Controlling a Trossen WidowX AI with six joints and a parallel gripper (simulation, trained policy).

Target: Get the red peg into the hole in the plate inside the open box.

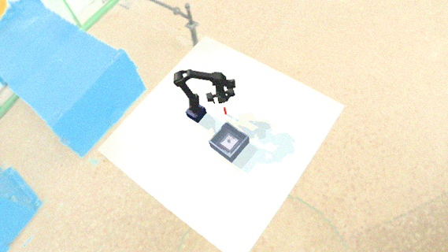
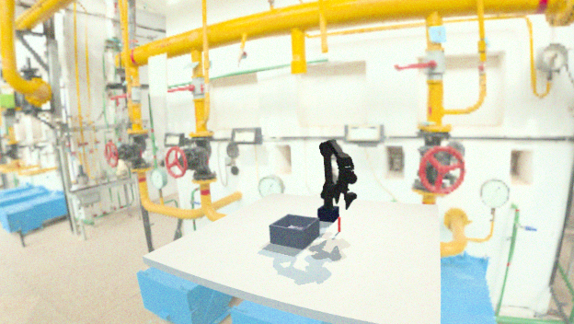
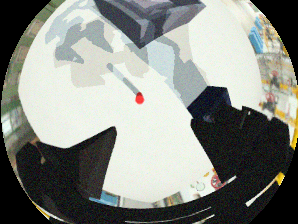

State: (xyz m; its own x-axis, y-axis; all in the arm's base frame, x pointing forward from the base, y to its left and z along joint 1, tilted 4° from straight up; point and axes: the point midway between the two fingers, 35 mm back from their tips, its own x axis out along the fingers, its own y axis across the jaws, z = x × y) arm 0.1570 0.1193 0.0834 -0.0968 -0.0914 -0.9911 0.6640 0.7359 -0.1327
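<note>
Right now the red peg is 9 cm below my gripper tip, 3 cm ahead of it and 1 cm to the right of it. Round my gripper tip: grey box (20 cm to the right, 19 cm ahead, 11 cm below); then plate (20 cm to the right, 19 cm ahead, 9 cm below).
</note>
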